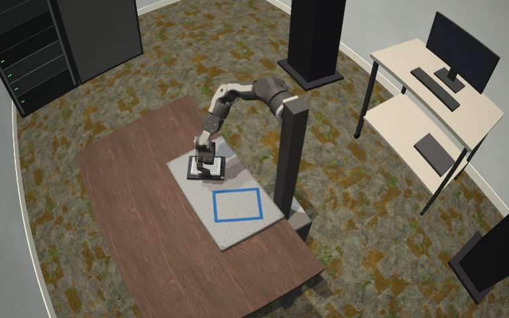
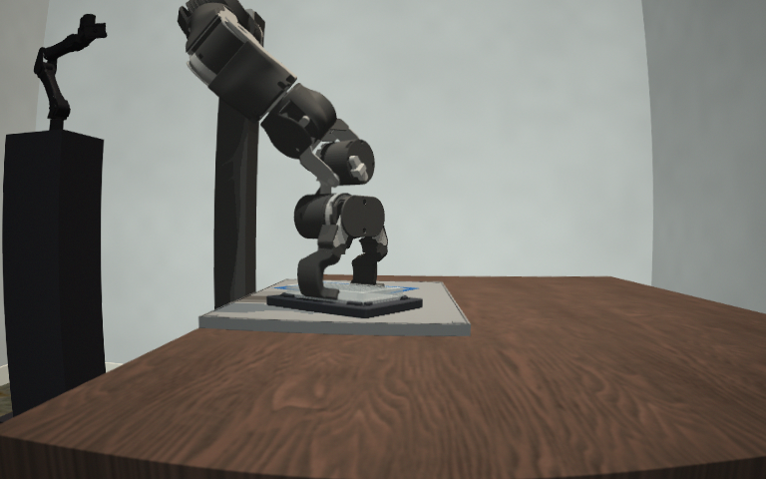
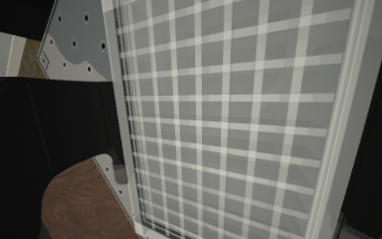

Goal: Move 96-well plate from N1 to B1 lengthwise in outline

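The 96-well plate is right at my hand. From my hand the other things lie so: black plate nest N1 (10 mm below).
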